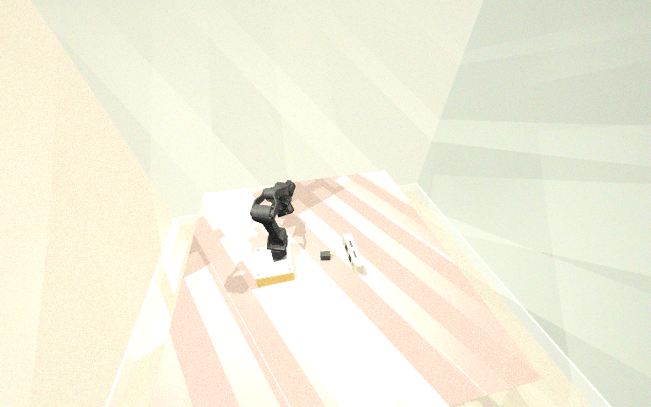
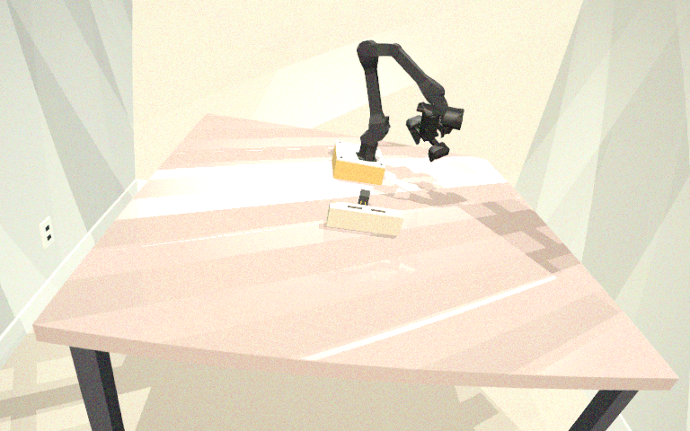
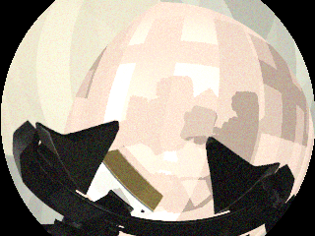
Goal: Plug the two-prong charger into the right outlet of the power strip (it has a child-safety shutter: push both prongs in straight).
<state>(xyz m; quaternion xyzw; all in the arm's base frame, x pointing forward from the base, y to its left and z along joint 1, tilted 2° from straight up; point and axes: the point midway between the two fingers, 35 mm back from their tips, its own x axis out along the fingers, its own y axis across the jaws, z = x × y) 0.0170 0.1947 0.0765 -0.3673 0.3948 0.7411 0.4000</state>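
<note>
My gripper tip is now 260 mm to the left of the two-prong charger, 230 mm short of it and 90 mm above it.
</note>
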